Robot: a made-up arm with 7 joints. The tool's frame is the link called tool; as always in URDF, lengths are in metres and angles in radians. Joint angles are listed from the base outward.
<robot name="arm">
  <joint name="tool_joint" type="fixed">
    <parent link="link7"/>
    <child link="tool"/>
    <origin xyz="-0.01 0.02 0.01" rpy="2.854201 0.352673 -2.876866"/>
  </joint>
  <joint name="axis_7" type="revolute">
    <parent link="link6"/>
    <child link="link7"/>
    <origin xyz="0 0.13 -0.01" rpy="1.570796 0 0"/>
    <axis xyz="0 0 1"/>
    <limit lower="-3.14" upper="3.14"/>
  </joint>
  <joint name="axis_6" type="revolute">
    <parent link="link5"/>
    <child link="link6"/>
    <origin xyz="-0.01 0.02 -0.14" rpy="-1.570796 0 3.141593"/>
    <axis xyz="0 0 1"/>
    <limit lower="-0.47" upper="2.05"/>
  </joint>
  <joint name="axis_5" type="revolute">
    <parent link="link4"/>
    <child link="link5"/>
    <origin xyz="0.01 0.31 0" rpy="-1.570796 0 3.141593"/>
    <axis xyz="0 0 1"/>
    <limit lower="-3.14" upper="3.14"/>
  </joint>
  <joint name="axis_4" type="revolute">
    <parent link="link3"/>
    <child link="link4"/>
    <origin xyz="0 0 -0.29" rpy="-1.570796 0 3.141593"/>
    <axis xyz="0 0 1"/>
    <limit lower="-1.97" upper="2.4"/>
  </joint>
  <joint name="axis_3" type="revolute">
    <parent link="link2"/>
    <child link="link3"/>
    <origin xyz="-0.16 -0.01 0.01" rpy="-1.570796 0 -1.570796"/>
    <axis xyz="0 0 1"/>
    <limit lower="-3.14" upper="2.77"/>
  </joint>
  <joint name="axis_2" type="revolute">
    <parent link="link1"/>
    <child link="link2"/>
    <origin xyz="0.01 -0.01 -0.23" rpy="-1.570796 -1.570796 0"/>
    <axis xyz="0 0 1"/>
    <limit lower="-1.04" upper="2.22"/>
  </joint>
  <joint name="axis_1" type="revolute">
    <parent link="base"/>
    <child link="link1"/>
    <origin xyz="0 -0.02 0.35" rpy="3.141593 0 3.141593"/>
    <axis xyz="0 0 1"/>
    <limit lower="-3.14" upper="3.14"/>
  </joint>
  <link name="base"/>
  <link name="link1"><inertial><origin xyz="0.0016 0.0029 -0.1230"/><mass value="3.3"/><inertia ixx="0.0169" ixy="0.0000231" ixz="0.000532" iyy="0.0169" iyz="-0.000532" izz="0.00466"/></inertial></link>
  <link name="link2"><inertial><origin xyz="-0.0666 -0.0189 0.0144"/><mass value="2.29"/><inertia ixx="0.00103" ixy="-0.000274" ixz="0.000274" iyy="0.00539" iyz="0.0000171" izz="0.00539"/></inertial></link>
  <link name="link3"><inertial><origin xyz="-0.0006 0.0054 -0.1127"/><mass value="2.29"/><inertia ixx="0.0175" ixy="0" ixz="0" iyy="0.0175" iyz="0" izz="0.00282"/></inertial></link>
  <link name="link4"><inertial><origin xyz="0.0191 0.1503 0.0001"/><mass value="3.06"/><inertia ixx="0.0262" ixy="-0.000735" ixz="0" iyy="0.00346" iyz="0" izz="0.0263"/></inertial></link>
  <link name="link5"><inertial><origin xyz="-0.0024 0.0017 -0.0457"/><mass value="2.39"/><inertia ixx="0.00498" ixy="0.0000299" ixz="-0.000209" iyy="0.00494" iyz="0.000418" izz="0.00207"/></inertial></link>
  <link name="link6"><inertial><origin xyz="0.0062 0.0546 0.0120"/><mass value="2.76"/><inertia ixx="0.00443" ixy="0" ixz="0" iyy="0.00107" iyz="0.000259" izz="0.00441"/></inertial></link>
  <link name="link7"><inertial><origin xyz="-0.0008 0.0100 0.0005"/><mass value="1.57"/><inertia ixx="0.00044" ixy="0" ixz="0" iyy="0.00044" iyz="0" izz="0.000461"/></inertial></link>
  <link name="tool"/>
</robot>
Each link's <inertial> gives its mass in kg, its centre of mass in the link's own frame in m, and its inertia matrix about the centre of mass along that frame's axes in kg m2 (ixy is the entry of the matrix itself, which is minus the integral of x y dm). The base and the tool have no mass. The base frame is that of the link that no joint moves.
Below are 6 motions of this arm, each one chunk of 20 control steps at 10 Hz.
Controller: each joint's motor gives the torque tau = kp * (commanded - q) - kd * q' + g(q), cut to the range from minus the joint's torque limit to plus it. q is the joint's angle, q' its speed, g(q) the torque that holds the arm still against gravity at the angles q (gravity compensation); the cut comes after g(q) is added. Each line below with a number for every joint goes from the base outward.
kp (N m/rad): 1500 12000 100 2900 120 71 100
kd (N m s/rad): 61 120 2.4 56 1.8 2.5 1.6
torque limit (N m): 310 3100 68 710 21 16 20
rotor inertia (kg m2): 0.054 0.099 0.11 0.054 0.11 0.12 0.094
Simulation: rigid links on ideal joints. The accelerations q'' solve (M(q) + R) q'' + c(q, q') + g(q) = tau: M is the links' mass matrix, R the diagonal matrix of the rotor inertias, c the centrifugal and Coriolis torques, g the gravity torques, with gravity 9.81 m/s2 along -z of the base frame. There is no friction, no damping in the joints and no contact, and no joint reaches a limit. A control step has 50 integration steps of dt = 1/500 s. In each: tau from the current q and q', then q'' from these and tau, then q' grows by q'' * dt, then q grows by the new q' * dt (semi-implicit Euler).
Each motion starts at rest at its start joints. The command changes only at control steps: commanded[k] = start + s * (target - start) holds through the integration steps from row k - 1 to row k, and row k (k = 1, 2, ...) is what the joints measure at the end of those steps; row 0 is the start. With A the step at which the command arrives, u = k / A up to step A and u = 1 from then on. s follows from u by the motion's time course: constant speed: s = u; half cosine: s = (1 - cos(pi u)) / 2; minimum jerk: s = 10 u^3 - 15 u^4 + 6 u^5; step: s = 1 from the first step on.
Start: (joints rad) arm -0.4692 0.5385 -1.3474 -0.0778 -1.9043 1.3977 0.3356
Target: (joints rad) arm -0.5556 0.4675 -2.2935 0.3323 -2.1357 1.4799 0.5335
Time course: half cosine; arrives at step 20
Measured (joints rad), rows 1 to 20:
1: -0.4700 0.5381 -1.3539 -0.0751 -1.9061 1.3984 0.3373
2: -0.4722 0.5369 -1.3728 -0.0672 -1.9108 1.4001 0.3418
3: -0.4753 0.5347 -1.4029 -0.0546 -1.9181 1.4027 0.3484
4: -0.4795 0.5316 -1.4436 -0.0374 -1.9277 1.4061 0.3571
5: -0.4845 0.5278 -1.4939 -0.0161 -1.9395 1.4104 0.3678
6: -0.4902 0.5232 -1.5524 0.0088 -1.9533 1.4152 0.3801
7: -0.4964 0.5180 -1.6177 0.0367 -1.9687 1.4206 0.3938
8: -0.5029 0.5124 -1.6878 0.0668 -1.9854 1.4265 0.4084
9: -0.5096 0.5066 -1.7610 0.0985 -2.0030 1.4327 0.4237
10: -0.5164 0.5007 -1.8355 0.1308 -2.0211 1.4390 0.4393
11: -0.5229 0.4950 -1.9094 0.1631 -2.0393 1.4454 0.4547
12: -0.5292 0.4894 -1.9812 0.1944 -2.0570 1.4516 0.4696
13: -0.5351 0.4843 -2.0491 0.2241 -2.0738 1.4576 0.4837
14: -0.5404 0.4797 -2.1114 0.2513 -2.0893 1.4631 0.4966
15: -0.5451 0.4757 -2.1666 0.2755 -2.1030 1.4681 0.5080
16: -0.5491 0.4724 -2.2133 0.2959 -2.1147 1.4723 0.5175
17: -0.5522 0.4698 -2.2503 0.3122 -2.1240 1.4757 0.5250
18: -0.5543 0.4681 -2.2767 0.3239 -2.1308 1.4782 0.5303
19: -0.5555 0.4673 -2.2916 0.3307 -2.1348 1.4797 0.5332
20: -0.5557 0.4674 -2.2949 0.3325 -2.1360 1.4801 0.5337

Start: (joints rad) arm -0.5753 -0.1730 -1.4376 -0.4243 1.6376 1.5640 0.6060
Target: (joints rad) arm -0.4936 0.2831 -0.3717 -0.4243 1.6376 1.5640 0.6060
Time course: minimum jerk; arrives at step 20
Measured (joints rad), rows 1 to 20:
1: -0.5752 -0.1725 -1.4366 -0.4243 1.6377 1.5640 0.6060
2: -0.5747 -0.1692 -1.4302 -0.4244 1.6384 1.5639 0.6060
3: -0.5734 -0.1610 -1.4144 -0.4244 1.6389 1.5640 0.6061
4: -0.5711 -0.1469 -1.3855 -0.4244 1.6391 1.5641 0.6061
5: -0.5675 -0.1262 -1.3410 -0.4243 1.6388 1.5643 0.6061
6: -0.5628 -0.0991 -1.2807 -0.4239 1.6376 1.5645 0.6061
7: -0.5571 -0.0662 -1.2055 -0.4232 1.6356 1.5648 0.6061
8: -0.5509 -0.0284 -1.1175 -0.4221 1.6334 1.5652 0.6060
9: -0.5442 0.0129 -1.0193 -0.4204 1.6316 1.5655 0.6060
10: -0.5374 0.0562 -0.9152 -0.4185 1.6308 1.5657 0.6059
11: -0.5306 0.0996 -0.8106 -0.4168 1.6308 1.5660 0.6059
12: -0.5238 0.1411 -0.7106 -0.4159 1.6314 1.5661 0.6059
13: -0.5171 0.1790 -0.6194 -0.4158 1.6322 1.5661 0.6059
14: -0.5109 0.2119 -0.5404 -0.4165 1.6332 1.5660 0.6060
15: -0.5054 0.2387 -0.4761 -0.4177 1.6342 1.5657 0.6060
16: -0.5009 0.2589 -0.4279 -0.4192 1.6353 1.5654 0.6060
17: -0.4975 0.2725 -0.3957 -0.4209 1.6363 1.5650 0.6060
18: -0.4952 0.2801 -0.3779 -0.4225 1.6372 1.5645 0.6060
19: -0.4940 0.2829 -0.3714 -0.4237 1.6378 1.5642 0.6060
20: -0.4936 0.2831 -0.3713 -0.4243 1.6378 1.5640 0.6060

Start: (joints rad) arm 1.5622 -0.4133 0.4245 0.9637 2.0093 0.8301 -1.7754
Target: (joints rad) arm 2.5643 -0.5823 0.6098 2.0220 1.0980 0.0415 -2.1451
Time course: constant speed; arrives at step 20
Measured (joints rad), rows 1 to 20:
1: 1.6064 -0.4192 0.4241 1.0218 1.9395 0.7903 -1.8012
2: 1.6564 -0.4285 0.4345 1.0731 1.9047 0.7398 -1.8165
3: 1.7065 -0.4368 0.4521 1.1265 1.8544 0.7078 -1.8364
4: 1.7567 -0.4454 0.4718 1.1794 1.8099 0.6692 -1.8542
5: 1.8070 -0.4539 0.4865 1.2324 1.7640 0.6307 -1.8730
6: 1.8571 -0.4624 0.4946 1.2854 1.7185 0.5917 -1.8913
7: 1.9071 -0.4708 0.4984 1.3384 1.6733 0.5516 -1.9098
8: 1.9571 -0.4792 0.5017 1.3914 1.6280 0.5113 -1.9283
9: 2.0071 -0.4877 0.5080 1.4445 1.5827 0.4714 -1.9468
10: 2.0571 -0.4962 0.5183 1.4975 1.5372 0.4323 -1.9652
11: 2.1073 -0.5047 0.5318 1.5505 1.4918 0.3937 -1.9837
12: 2.1575 -0.5132 0.5461 1.6035 1.4464 0.3554 -2.0022
13: 2.2077 -0.5217 0.5589 1.6566 1.4010 0.3170 -2.0207
14: 2.2579 -0.5302 0.5687 1.7096 1.3557 0.2780 -2.0392
15: 2.3080 -0.5387 0.5759 1.7626 1.3105 0.2386 -2.0577
16: 2.3581 -0.5472 0.5820 1.8156 1.2654 0.1990 -2.0762
17: 2.4081 -0.5557 0.5888 1.8687 1.2202 0.1595 -2.0947
18: 2.4583 -0.5642 0.5977 1.9217 1.1750 0.1203 -2.1132
19: 2.5085 -0.5728 0.6088 1.9747 1.1297 0.0816 -2.1317
20: 2.5588 -0.5813 0.6210 2.0276 1.0844 0.0431 -2.1503

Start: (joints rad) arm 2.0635 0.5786 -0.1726 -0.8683 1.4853 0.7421 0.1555
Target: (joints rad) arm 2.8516 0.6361 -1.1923 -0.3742 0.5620 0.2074 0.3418
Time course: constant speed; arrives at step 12
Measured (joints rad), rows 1 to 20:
1: 2.1205 0.5873 -0.1960 -0.8188 1.3709 0.6794 0.1769
2: 2.1863 0.5900 -0.3031 -0.7814 1.3111 0.6269 0.1897
3: 2.2533 0.5951 -0.4606 -0.7406 1.2272 0.5981 0.2070
4: 2.3198 0.6000 -0.6009 -0.7003 1.1510 0.5704 0.2224
5: 2.3856 0.6044 -0.6746 -0.6599 1.0744 0.5266 0.2381
6: 2.4504 0.6083 -0.7046 -0.6192 0.9982 0.4704 0.2532
7: 2.5156 0.6126 -0.7583 -0.5785 0.9220 0.4162 0.2685
8: 2.5820 0.6177 -0.8669 -0.5379 0.8450 0.3761 0.2843
9: 2.6490 0.6231 -0.9901 -0.4973 0.7680 0.3423 0.3002
10: 2.7147 0.6278 -1.0748 -0.4564 0.6909 0.3010 0.3157
11: 2.7804 0.6318 -1.1316 -0.4157 0.6145 0.2499 0.3310
12: 2.8466 0.6365 -1.2094 -0.3750 0.5380 0.2011 0.3465
13: 2.8554 0.6370 -1.2346 -0.3758 0.5732 0.2035 0.3400
14: 2.8507 0.6358 -1.1829 -0.3735 0.5565 0.2120 0.3426
15: 2.8512 0.6355 -1.1700 -0.3743 0.5649 0.2039 0.3412
16: 2.8522 0.6363 -1.1959 -0.3744 0.5610 0.2038 0.3420
17: 2.8515 0.6365 -1.2046 -0.3740 0.5621 0.2114 0.3419
18: 2.8514 0.6360 -1.1914 -0.3741 0.5618 0.2091 0.3418
19: 2.8517 0.6359 -1.1854 -0.3743 0.5623 0.2048 0.3417
20: 2.8517 0.6361 -1.1921 -0.3742 0.5619 0.2065 0.3418

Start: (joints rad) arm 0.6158 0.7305 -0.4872 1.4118 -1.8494 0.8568 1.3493
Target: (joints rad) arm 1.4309 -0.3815 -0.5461 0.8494 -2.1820 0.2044 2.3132
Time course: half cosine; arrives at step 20
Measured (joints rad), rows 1 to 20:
1: 0.6221 0.7229 -0.4917 1.4060 -1.8550 0.8528 1.3576
2: 0.6392 0.7011 -0.5017 1.3914 -1.8666 0.8428 1.3789
3: 0.6652 0.6665 -0.5114 1.3707 -1.8800 0.8254 1.4108
4: 0.7001 0.6196 -0.5170 1.3439 -1.8974 0.7991 1.4532
5: 0.7429 0.5617 -0.5161 1.3114 -1.9174 0.7657 1.5048
6: 0.7925 0.4940 -0.5090 1.2741 -1.9394 0.7257 1.5645
7: 0.8472 0.4183 -0.4984 1.2330 -1.9628 0.6804 1.6307
8: 0.9054 0.3364 -0.4882 1.1892 -1.9871 0.6314 1.7018
9: 0.9655 0.2505 -0.4819 1.1440 -2.0116 0.5804 1.7762
10: 1.0262 0.1627 -0.4814 1.0988 -2.0361 0.5290 1.8520
11: 1.0863 0.0754 -0.4866 1.0547 -2.0601 0.4784 1.9273
12: 1.1447 -0.0093 -0.4960 1.0128 -2.0831 0.4295 2.0002
13: 1.2006 -0.0893 -0.5077 0.9741 -2.1047 0.3831 2.0690
14: 1.2529 -0.1627 -0.5203 0.9394 -2.1245 0.3404 2.1320
15: 1.3005 -0.2277 -0.5329 0.9094 -2.1422 0.3022 2.1875
16: 1.3423 -0.2829 -0.5446 0.8848 -2.1572 0.2697 2.2342
17: 1.3770 -0.3268 -0.5544 0.8660 -2.1691 0.2436 2.2710
18: 1.4037 -0.3584 -0.5607 0.8535 -2.1775 0.2244 2.2969
19: 1.4214 -0.3770 -0.5627 0.8475 -2.1820 0.2123 2.3113
20: 1.4295 -0.3820 -0.5606 0.8484 -2.1823 0.2077 2.3139

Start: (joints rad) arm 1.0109 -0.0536 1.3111 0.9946 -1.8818 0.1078 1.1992
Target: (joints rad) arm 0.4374 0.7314 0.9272 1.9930 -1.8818 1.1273 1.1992
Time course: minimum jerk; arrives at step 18
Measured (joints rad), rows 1 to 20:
1: 1.0101 -0.0523 1.3127 0.9966 -1.8816 0.1087 1.1993
2: 1.0052 -0.0445 1.3200 1.0086 -1.8806 0.1153 1.1996
3: 0.9931 -0.0255 1.3265 1.0358 -1.8790 0.1345 1.2000
4: 0.9717 0.0070 1.3191 1.0803 -1.8767 0.1720 1.2004
5: 0.9404 0.0536 1.2883 1.1424 -1.8733 0.2302 1.2008
6: 0.8997 0.1134 1.2336 1.2208 -1.8687 0.3076 1.2012
7: 0.8510 0.1840 1.1618 1.3120 -1.8635 0.4004 1.2014
8: 0.7959 0.2621 1.0834 1.4118 -1.8587 0.5033 1.2015
9: 0.7366 0.3437 1.0091 1.5152 -1.8551 0.6113 1.2014
10: 0.6761 0.4246 0.9475 1.6172 -1.8529 0.7191 1.2012
11: 0.6178 0.5011 0.9046 1.7131 -1.8524 0.8213 1.2010
12: 0.5651 0.5697 0.8825 1.7986 -1.8539 0.9130 1.2008
13: 0.5206 0.6276 0.8794 1.8701 -1.8577 0.9902 1.2005
14: 0.4858 0.6728 0.8887 1.9253 -1.8632 1.0502 1.2001
15: 0.4611 0.7043 0.9015 1.9631 -1.8696 1.0920 1.1998
16: 0.4459 0.7228 0.9107 1.9845 -1.8756 1.1167 1.1995
17: 0.4387 0.7303 0.9147 1.9926 -1.8802 1.1273 1.1993
18: 0.4368 0.7314 0.9176 1.9931 -1.8822 1.1289 1.1992
19: 0.4371 0.7314 0.9237 1.9930 -1.8817 1.1278 1.1992
20: 0.4376 0.7314 0.9309 1.9930 -1.8818 1.1269 1.1992

